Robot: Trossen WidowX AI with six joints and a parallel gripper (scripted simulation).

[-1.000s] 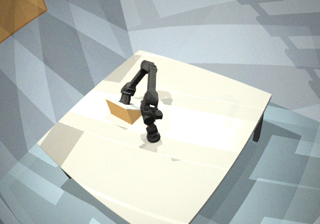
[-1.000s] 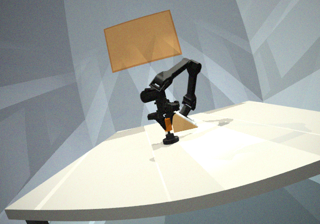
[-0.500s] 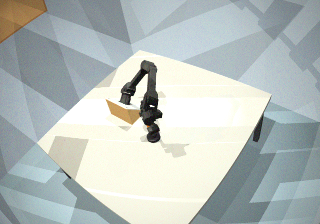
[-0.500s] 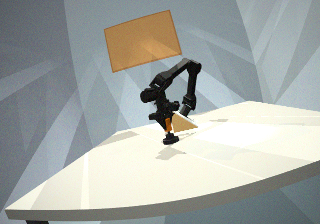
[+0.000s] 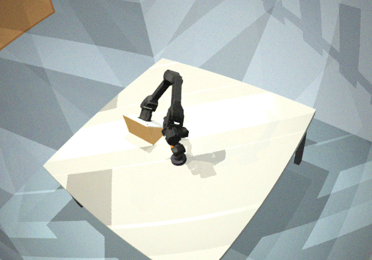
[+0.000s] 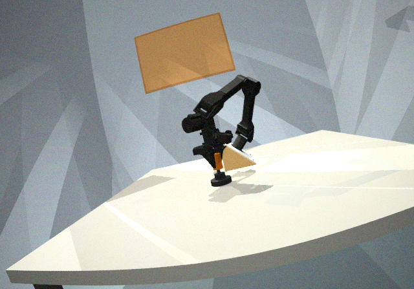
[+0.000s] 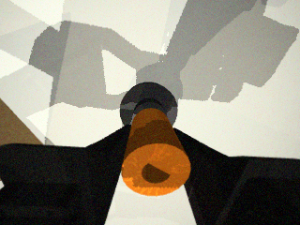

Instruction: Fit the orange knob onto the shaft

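Right now my gripper tip is 20 mm below the orange knob. The rest, counted from my gripper tip: round dark pedestal (40 mm below).
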